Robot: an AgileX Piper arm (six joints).
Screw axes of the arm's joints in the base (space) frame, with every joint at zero. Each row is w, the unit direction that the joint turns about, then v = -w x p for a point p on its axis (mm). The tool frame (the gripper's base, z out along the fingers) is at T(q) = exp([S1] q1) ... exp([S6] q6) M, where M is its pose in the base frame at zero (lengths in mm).
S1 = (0, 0, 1, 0, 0, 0)
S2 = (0, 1, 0, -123, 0, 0)
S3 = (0, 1, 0, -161.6, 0, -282.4)
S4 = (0.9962, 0, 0.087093, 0, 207.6, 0)
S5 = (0, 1, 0, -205.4, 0, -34.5)
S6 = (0.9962, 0, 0.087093, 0, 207.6, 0)
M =
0.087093 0 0.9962 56.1
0 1 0 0
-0.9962 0 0.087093 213.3
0 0 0 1
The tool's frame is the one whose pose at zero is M.
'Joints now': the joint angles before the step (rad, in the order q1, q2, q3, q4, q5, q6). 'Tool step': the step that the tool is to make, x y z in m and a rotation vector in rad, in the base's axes. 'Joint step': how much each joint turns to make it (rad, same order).
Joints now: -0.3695 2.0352 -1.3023 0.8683 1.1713 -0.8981
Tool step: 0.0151 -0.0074 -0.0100 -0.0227 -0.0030 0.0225
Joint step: -0.0001 0.0684 -0.0818 -0.0287 0.0062 -0.0024
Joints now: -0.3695 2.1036 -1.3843 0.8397 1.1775 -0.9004
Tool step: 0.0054 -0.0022 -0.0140 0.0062 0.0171 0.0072
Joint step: -0.0001 0.0488 -0.0245 -0.0013 0.0001 -0.0090
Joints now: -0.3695 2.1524 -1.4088 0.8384 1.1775 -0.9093
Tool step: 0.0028 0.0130 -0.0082 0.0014 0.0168 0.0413
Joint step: 0.0344 0.0209 -0.0015 -0.0061 -0.0001 -0.0044
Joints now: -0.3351 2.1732 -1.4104 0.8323 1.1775 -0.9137
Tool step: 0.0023 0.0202 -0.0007 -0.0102 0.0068 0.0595
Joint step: 0.0529 -0.0001 0.0003 -0.0149 0.0006 0.0042
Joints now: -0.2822 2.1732 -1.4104 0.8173 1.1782 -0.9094
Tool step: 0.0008 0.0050 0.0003 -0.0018 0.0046 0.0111
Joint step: 0.0133 0.0002 -0.0024 -0.0039 0.0017 0.0075
